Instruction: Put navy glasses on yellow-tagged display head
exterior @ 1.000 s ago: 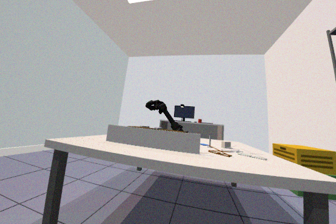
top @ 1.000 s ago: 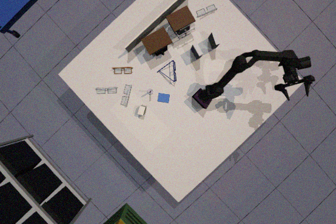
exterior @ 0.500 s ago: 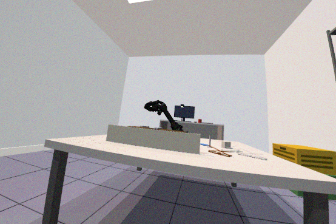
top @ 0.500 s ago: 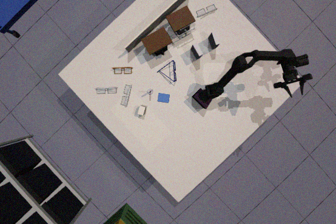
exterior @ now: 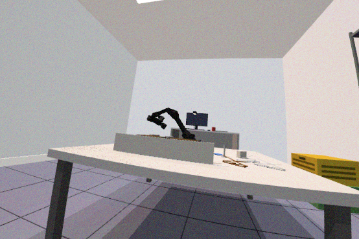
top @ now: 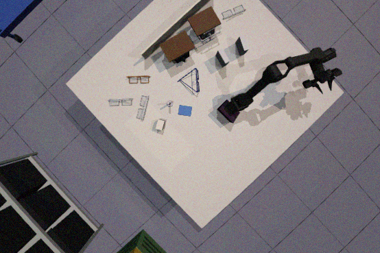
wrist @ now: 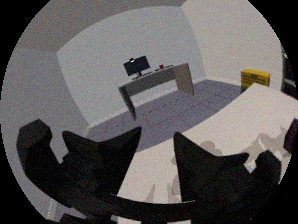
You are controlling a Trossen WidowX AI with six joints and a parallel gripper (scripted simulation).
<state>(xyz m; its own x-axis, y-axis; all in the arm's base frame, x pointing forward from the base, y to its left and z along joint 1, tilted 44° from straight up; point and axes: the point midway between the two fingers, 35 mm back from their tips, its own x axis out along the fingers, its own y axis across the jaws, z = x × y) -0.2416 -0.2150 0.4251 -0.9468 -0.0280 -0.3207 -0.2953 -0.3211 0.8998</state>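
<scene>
My gripper tip is 450 mm short of the blue square, 650 mm to the right of it and 210 mm above it. From my gripper tip the other things lie so: long grey board (870 mm ahead, 320 mm to the left, 160 mm below); white box (480 mm ahead, 820 mm to the left, 190 mm below).
</scene>
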